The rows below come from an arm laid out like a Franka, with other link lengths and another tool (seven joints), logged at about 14 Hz.
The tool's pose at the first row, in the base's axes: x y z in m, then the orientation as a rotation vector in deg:
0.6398 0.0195 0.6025 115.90 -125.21 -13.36
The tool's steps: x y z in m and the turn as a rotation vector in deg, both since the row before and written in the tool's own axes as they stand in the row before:
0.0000 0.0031 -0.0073 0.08 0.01 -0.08
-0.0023 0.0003 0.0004 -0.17 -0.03 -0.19
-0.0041 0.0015 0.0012 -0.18 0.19 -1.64
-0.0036 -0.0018 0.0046 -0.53 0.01 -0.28
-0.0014 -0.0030 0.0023 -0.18 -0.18 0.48
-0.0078 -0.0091 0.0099 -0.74 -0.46 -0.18
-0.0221 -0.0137 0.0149 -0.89 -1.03 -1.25
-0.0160 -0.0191 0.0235 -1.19 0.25 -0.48
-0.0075 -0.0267 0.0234 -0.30 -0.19 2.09
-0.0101 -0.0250 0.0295 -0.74 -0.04 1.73
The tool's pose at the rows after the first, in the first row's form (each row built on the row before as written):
0.6384 0.0197 0.6103 116.03 -125.17 -13.28
0.6382 0.0220 0.6100 116.17 -124.91 -13.51
0.6368 0.0262 0.6091 117.87 -123.11 -13.69
0.6377 0.0298 0.6042 117.90 -122.53 -14.26
0.6401 0.0311 0.6013 117.32 -123.00 -14.58
0.6470 0.0386 0.5895 117.26 -122.67 -15.85
0.6576 0.0604 0.5718 118.48 -121.53 -18.03
0.6704 0.0769 0.5446 118.30 -120.22 -19.00
0.6896 0.0849 0.5149 115.83 -122.14 -19.20
0.7056 0.0949 0.4797 113.47 -123.33 -19.72

